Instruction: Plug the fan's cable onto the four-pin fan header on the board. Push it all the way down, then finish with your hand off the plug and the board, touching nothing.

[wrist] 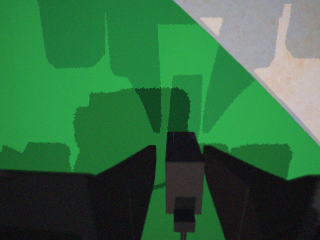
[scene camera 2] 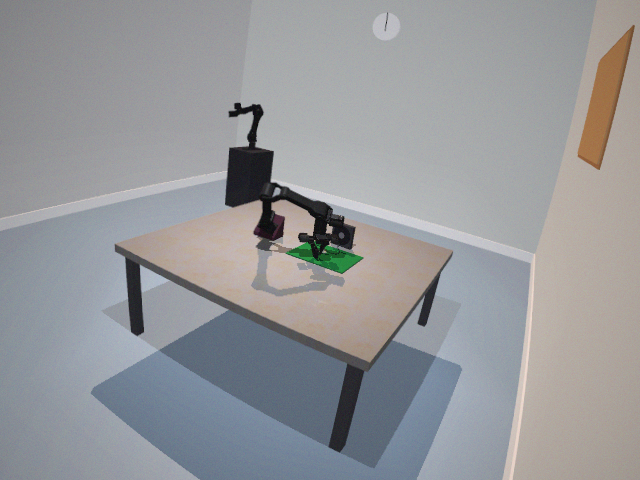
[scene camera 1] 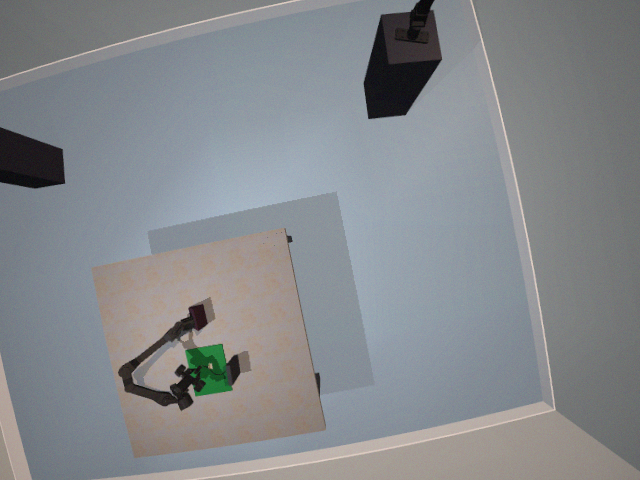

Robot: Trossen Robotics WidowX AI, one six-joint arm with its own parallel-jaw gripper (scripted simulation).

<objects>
same spot on green board: [wrist: 90, 90] = [scene camera 1: 202, 379]
</objects>
